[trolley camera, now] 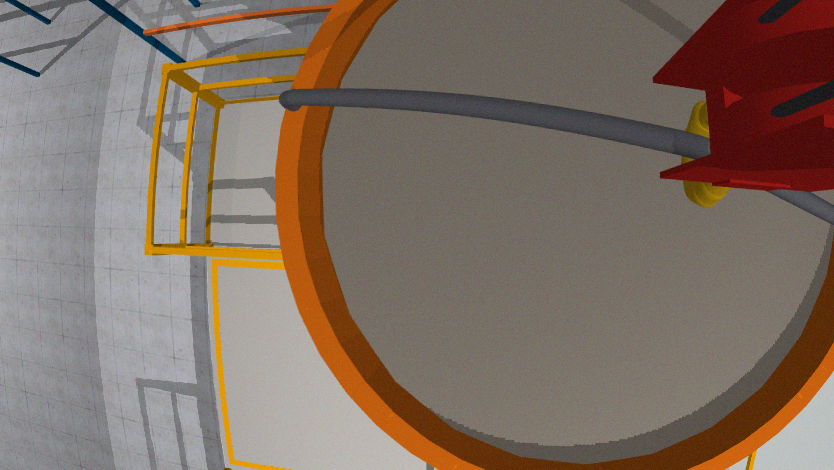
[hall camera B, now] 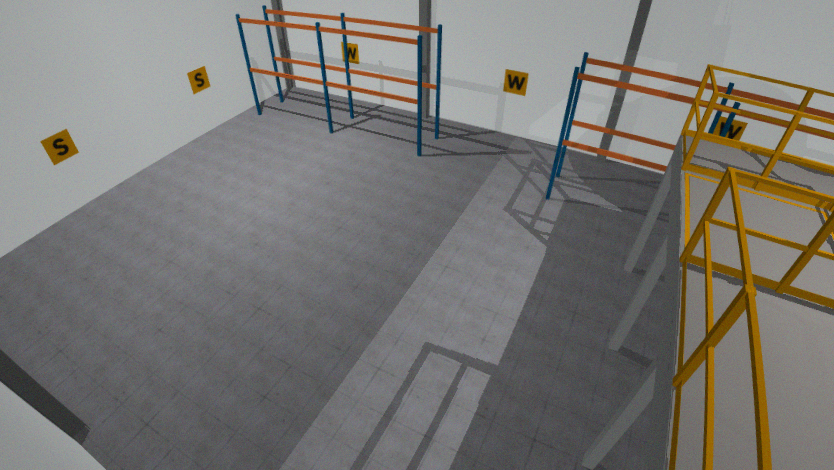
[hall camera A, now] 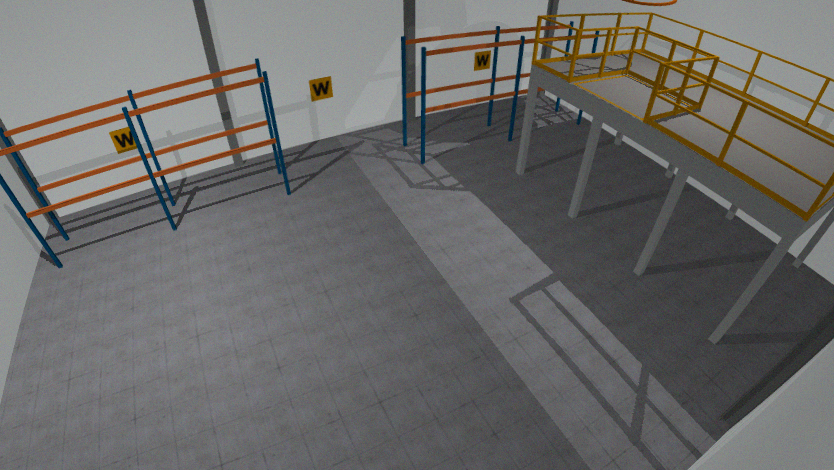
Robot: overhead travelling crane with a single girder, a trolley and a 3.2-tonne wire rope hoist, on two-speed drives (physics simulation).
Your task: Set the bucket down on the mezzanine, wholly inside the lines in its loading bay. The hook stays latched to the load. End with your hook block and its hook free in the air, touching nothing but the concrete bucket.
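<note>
The concrete bucket (hall camera A: 648,3) (trolley camera: 298,204) hangs in the air, with its orange rim and grey inside large in the trolley view. In hall camera A a thin orange arc of it shows at the top edge, above the mezzanine (hall camera A: 770,157) (hall camera B: 805,373) (trolley camera: 248,145). My yellow hook (trolley camera: 706,195) under the red hook block (trolley camera: 770,145) is shut on the bucket's grey bail (trolley camera: 496,108). The loading bay's yellow lines (trolley camera: 220,338) (hall camera B: 686,216) show left of and below the rim; the bucket hides the bay's right part in the trolley view.
Yellow railings (hall camera A: 733,134) (hall camera B: 749,326) (trolley camera: 152,169) edge the mezzanine and stand beside the bay. Blue and orange racks (hall camera A: 423,105) (hall camera B: 419,96) stand along the W wall. One rack's orange beam (trolley camera: 233,20) shows at the trolley view's top left.
</note>
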